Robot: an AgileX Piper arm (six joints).
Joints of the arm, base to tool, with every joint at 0 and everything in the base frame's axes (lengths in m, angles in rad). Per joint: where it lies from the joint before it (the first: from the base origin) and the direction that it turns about. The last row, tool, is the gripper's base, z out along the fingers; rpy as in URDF.
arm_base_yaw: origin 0 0 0.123 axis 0 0 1
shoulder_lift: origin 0 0 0 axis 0 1 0
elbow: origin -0.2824 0 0.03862 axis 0 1 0
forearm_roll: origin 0.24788 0 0.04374 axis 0.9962 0 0.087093
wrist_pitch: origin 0 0 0 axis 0 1 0
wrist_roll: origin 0.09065 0 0.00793 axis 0.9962 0 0.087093
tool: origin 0 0 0 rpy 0 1.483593 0
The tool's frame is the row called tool.
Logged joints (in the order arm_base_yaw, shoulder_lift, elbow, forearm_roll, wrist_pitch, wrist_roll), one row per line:
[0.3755 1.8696 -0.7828 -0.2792 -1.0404 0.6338]
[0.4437 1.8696 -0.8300 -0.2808 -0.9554 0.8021]
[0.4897 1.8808 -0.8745 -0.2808 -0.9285 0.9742]
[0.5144 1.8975 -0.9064 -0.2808 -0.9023 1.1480]
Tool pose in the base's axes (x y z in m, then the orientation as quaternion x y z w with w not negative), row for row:
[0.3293 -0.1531 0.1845 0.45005 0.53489 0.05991 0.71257]
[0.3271 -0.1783 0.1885 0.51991 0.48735 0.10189 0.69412]
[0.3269 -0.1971 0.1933 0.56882 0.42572 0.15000 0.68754]
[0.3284 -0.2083 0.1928 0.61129 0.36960 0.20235 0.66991]
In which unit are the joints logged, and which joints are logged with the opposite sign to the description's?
The joints are logged in radians. Opposite sign: arm_base_yaw, forearm_roll.
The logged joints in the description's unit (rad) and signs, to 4 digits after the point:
[-0.3755 1.8696 -0.7828 0.2792 -1.0404 0.6338]
[-0.4437 1.8696 -0.8300 0.2808 -0.9554 0.8021]
[-0.4897 1.8808 -0.8745 0.2808 -0.9285 0.9742]
[-0.5144 1.8975 -0.9064 0.2808 -0.9023 1.1480]

